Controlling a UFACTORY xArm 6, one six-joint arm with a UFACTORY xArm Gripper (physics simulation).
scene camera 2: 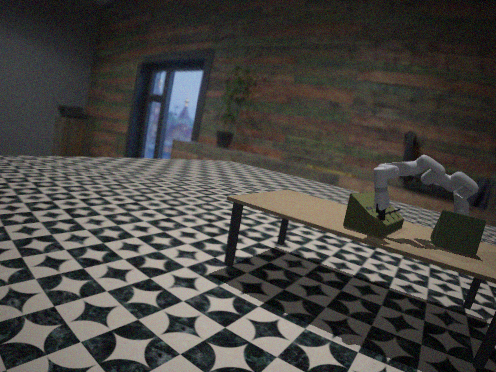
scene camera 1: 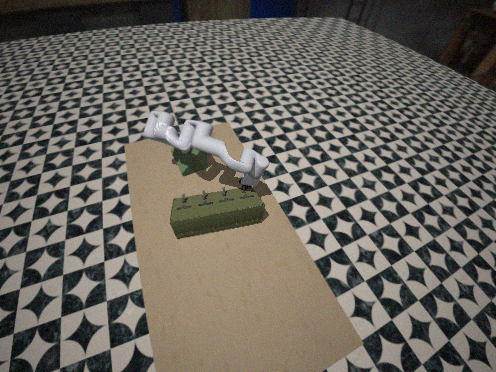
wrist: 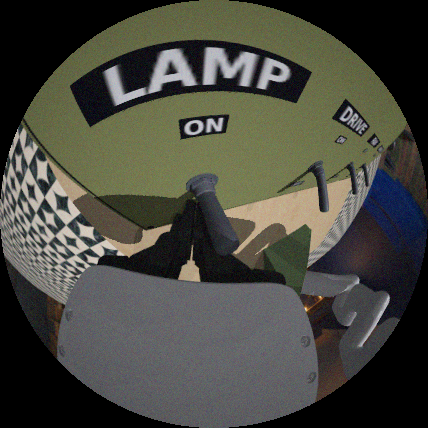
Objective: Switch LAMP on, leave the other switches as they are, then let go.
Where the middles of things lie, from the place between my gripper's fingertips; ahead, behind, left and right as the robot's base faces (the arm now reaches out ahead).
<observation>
The olive switch box (scene camera 1: 197, 215) is 40 mm ahead of my hand and 210 mm to the right of it.
</observation>
